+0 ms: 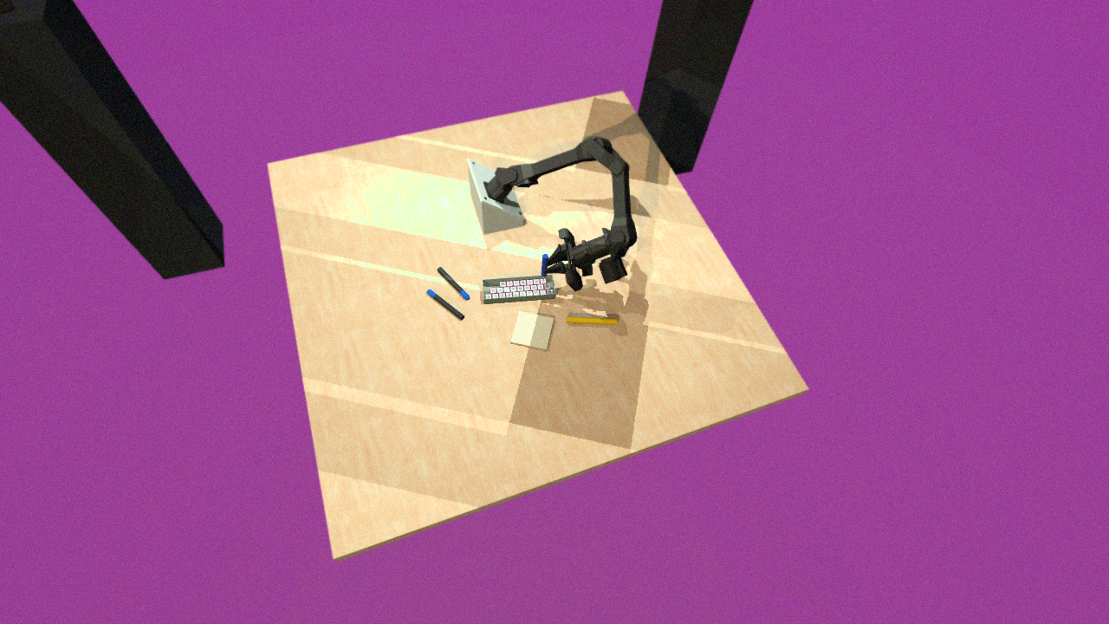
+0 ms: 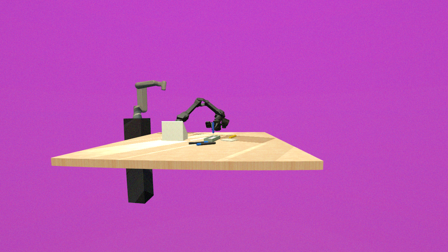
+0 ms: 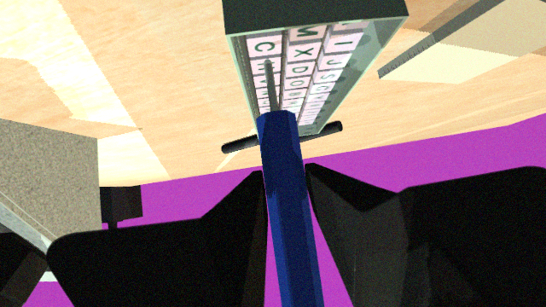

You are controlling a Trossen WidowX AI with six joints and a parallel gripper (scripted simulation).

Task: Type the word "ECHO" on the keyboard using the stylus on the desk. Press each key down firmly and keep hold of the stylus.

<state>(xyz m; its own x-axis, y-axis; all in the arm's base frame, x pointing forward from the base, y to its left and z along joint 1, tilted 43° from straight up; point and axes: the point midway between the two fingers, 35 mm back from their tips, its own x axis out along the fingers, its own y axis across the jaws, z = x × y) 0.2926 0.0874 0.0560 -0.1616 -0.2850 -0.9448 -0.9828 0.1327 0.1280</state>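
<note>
Right now my gripper tip is 10 mm above the stylus. From my gripper tip the other things lie so: stylus tip: 50 mm below; then notepad: 150 mm ahead, 80 mm to the right, 70 mm below; then yellow pencil: 170 mm ahead, 100 mm to the left, 70 mm below.
</note>
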